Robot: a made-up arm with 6 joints. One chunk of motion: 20 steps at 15 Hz.
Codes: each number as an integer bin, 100 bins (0 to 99) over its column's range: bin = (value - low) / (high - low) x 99, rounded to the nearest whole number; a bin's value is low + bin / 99 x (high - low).
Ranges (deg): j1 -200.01..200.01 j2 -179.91..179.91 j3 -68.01..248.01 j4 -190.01..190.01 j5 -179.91..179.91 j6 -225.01..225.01
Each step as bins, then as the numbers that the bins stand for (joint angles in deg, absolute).
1 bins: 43 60 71 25 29 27
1 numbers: -26.26 38.16 158.63 -94.05 -74.51 -102.28
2 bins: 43 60 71 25 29 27
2 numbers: -26.26 38.16 158.63 -94.05 -74.51 -102.28
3 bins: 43 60 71 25 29 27
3 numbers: -26.26 38.16 158.63 -94.05 -74.51 -102.28
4 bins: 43 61 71 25 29 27
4 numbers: -26.26 41.80 158.63 -94.05 -74.51 -102.28
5 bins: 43 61 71 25 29 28
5 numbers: -26.26 41.80 158.63 -94.05 -74.51 -97.73
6 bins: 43 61 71 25 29 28
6 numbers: -26.26 41.80 158.63 -94.05 -74.51 -97.73
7 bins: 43 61 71 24 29 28
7 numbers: -26.26 41.80 158.63 -97.88 -74.51 -97.73
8 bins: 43 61 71 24 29 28
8 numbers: -26.26 41.80 158.63 -97.88 -74.51 -97.73
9 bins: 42 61 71 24 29 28
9 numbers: -30.30 41.80 158.63 -97.88 -74.51 -97.73
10 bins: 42 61 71 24 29 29
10 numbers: -30.30 41.80 158.63 -97.88 -74.51 -93.19
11 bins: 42 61 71 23 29 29
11 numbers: -30.30 41.80 158.63 -101.72 -74.51 -93.19
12 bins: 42 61 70 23 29 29
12 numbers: -30.30 41.80 155.44 -101.72 -74.51 -93.19
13 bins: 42 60 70 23 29 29
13 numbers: -30.30 38.16 155.44 -101.72 -74.51 -93.19
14 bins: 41 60 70 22 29 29
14 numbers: -34.35 38.16 155.44 -105.56 -74.51 -93.19
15 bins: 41 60 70 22 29 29
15 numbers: -34.35 38.16 155.44 -105.56 -74.51 -93.19
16 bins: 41 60 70 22 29 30
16 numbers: -34.35 38.16 155.44 -105.56 -74.51 -88.64
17 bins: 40 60 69 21 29 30
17 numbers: -38.39 38.16 152.25 -109.40 -74.51 -88.64
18 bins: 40 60 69 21 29 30
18 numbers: -38.39 38.16 152.25 -109.40 -74.51 -88.64
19 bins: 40 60 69 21 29 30
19 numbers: -38.39 38.16 152.25 -109.40 -74.51 -88.64
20 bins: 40 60 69 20 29 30
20 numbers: -38.39 38.16 152.25 -113.24 -74.51 -88.64
